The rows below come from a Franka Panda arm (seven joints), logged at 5 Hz.
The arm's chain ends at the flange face. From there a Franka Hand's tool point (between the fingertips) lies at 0.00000 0.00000 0.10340 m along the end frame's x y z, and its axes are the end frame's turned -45 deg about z.
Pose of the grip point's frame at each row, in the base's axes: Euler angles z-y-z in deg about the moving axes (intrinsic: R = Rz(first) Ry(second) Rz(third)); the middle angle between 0 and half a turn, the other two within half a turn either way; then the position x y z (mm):
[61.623 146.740 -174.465 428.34 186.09 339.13]
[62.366 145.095 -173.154 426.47 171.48 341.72]
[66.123 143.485 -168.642 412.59 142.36 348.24]
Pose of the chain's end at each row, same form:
[61.623 146.740 -129.465 401.39 136.20 425.59]
[62.366 145.095 -128.154 399.03 119.06 426.52]
[66.123 143.485 -123.642 387.69 86.10 431.34]

